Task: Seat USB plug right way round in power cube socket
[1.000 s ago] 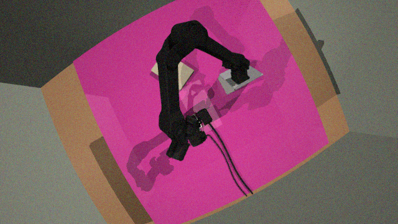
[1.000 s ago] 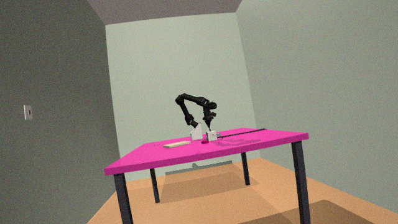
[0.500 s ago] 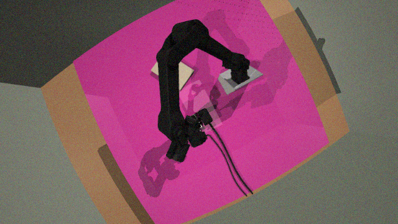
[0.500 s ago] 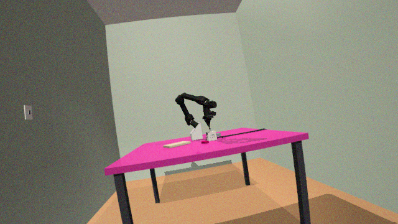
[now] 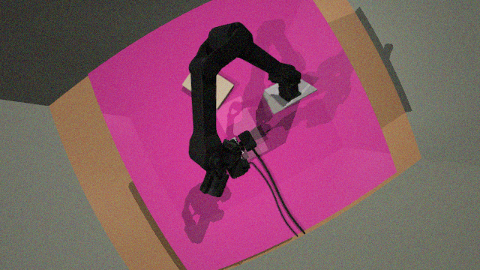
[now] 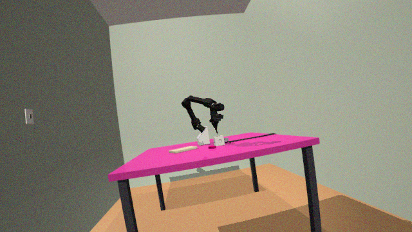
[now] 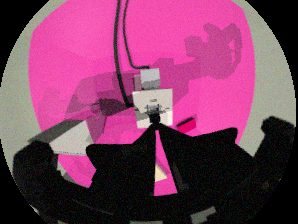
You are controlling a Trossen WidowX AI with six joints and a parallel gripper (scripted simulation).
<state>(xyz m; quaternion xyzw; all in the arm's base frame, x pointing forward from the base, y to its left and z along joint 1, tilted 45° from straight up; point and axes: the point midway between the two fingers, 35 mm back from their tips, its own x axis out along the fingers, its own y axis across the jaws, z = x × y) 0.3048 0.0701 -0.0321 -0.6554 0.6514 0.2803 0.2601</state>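
The dark USB plug lies 2 cm below my gripper tip. Also, from my gripper tip: beige flat pad: 31 cm to the right, 12 cm below, 4 cm behind; small magenta block: 13 cm below, 11 cm ahead, 8 cm to the right.
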